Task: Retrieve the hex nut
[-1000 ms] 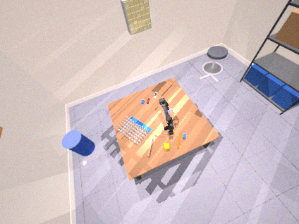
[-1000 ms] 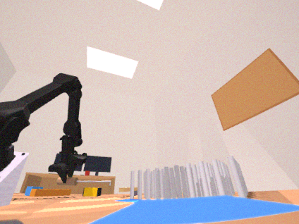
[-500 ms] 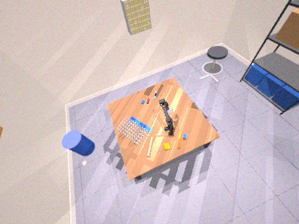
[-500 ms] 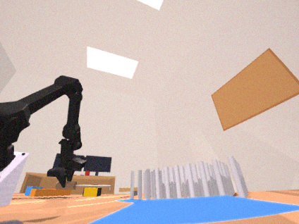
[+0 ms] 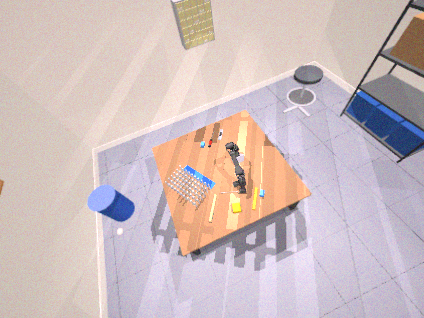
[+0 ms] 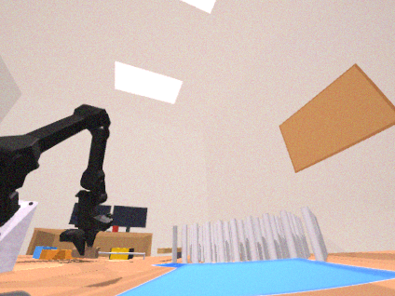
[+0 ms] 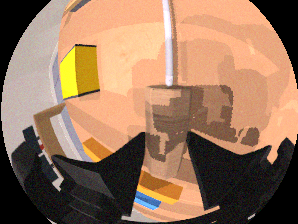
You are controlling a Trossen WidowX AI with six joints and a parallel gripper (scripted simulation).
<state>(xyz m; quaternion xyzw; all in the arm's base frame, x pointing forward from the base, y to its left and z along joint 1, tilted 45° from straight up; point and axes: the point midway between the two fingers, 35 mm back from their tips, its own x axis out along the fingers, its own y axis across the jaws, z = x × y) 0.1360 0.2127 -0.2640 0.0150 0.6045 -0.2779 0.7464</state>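
Now: gripper tip 12 cm to the right of the orange bar, 7 cm past it and 1 cm above it. The rest, counted from my gripper tip: blue taped strip 39 cm to the right, 31 cm ahead, 3 cm below.
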